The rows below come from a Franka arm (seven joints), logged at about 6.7 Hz.
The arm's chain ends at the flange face. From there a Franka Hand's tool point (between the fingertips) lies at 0.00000 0.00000 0.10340 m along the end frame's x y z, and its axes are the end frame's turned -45 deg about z.
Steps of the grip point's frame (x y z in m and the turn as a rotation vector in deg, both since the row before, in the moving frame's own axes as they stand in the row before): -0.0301 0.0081 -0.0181 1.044 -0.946 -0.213; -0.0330 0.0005 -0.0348 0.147 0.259 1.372; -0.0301 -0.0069 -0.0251 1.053 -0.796 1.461; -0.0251 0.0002 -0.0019 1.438 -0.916 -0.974; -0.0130 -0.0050 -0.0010 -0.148 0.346 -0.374
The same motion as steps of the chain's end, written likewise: -0.0130 0.0271 -0.0181 0.069 -1.407 -0.213; -0.0231 0.0242 -0.0348 0.287 0.079 1.372; -0.0238 0.0168 -0.0251 0.182 -1.307 1.461; -0.0146 0.0185 -0.0019 0.369 -1.665 -0.974; -0.0134 0.0059 -0.0010 0.140 0.349 -0.374
